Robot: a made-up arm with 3 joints. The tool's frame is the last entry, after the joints.
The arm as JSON. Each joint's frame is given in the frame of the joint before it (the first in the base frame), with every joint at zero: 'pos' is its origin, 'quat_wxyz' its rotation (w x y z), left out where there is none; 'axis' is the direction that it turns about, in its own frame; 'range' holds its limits. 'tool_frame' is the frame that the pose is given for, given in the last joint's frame.
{
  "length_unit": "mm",
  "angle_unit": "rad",
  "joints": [
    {
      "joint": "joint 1",
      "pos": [
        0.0,
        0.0,
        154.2
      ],
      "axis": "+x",
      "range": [
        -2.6,
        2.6
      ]
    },
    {
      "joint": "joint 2",
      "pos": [
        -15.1,
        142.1,
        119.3
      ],
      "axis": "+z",
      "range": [
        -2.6,
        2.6
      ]
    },
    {
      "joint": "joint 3",
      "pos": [
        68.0,
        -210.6,
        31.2
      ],
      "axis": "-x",
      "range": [
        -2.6,
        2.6
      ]
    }
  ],
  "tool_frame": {
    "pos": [
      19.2,
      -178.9,
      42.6
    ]
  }
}
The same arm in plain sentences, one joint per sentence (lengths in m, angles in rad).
The arm has three revolute joints in a row. What follows holds with every joint at zero, and every direction is one of the base frame's.
Joint 1 sits 0.1542 m along +z from the base frame's origin and rotates about +x, from -2.6000 to 2.6000 rad.
Joint 2 sits 0.0151 m along -x and 0.1421 m along +y and 0.1193 m along +z from joint 1 and rotates about +z, from -2.6000 to 2.6000 rad.
Joint 3 sits 0.0680 m along +x and 0.2106 m along -y and 0.0312 m along +z from joint 2 and rotates about -x, from -2.6000 to 2.6000 rad.
The tool frame, which is the frame that the pose is given for, sits 0.0192 m along +x and 0.1789 m along -y and 0.0426 m along +z from joint 3; its axes are parallel to the base frame's.

